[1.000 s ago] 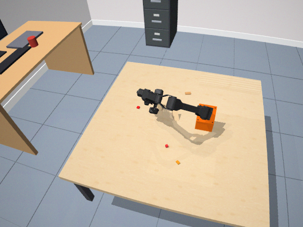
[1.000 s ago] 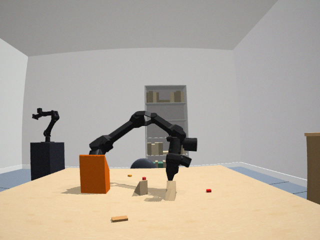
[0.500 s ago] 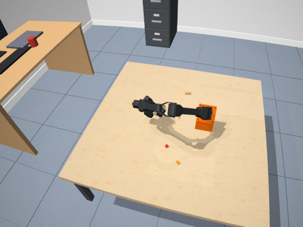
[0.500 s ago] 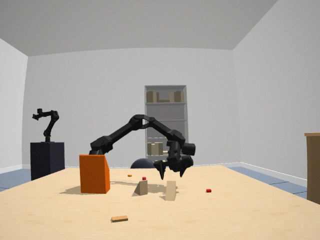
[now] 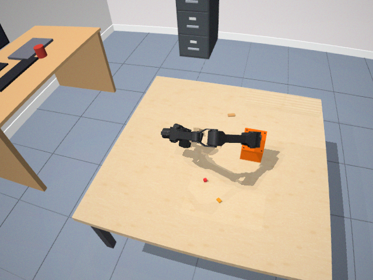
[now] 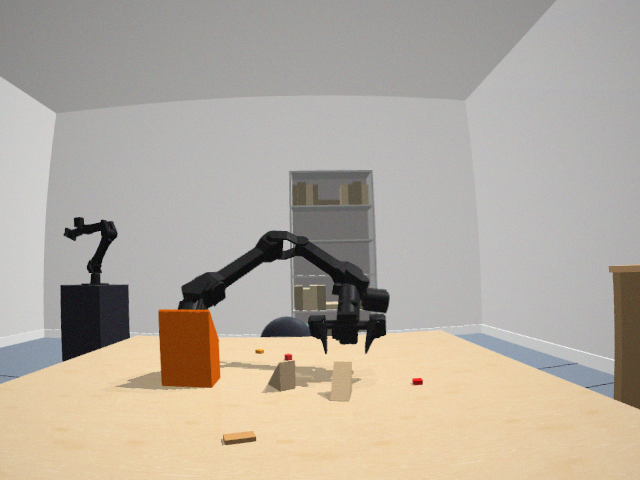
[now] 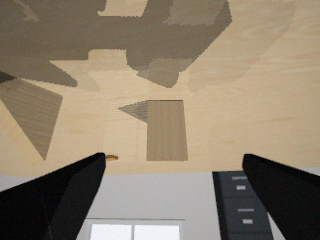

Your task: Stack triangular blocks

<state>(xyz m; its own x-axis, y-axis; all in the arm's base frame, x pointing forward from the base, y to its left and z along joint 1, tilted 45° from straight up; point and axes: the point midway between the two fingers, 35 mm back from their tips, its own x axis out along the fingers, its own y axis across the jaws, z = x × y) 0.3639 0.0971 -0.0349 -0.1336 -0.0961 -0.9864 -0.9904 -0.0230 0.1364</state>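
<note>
Now: gripper tip 60 mm to the left of the triangular block, 60 mm above it and 10 mm past it. Round my gripper tip: brown piece: 310 mm to the right, 160 mm behind, 70 mm below; then orange piece: 340 mm to the left, 290 mm behind, 70 mm below.
</note>
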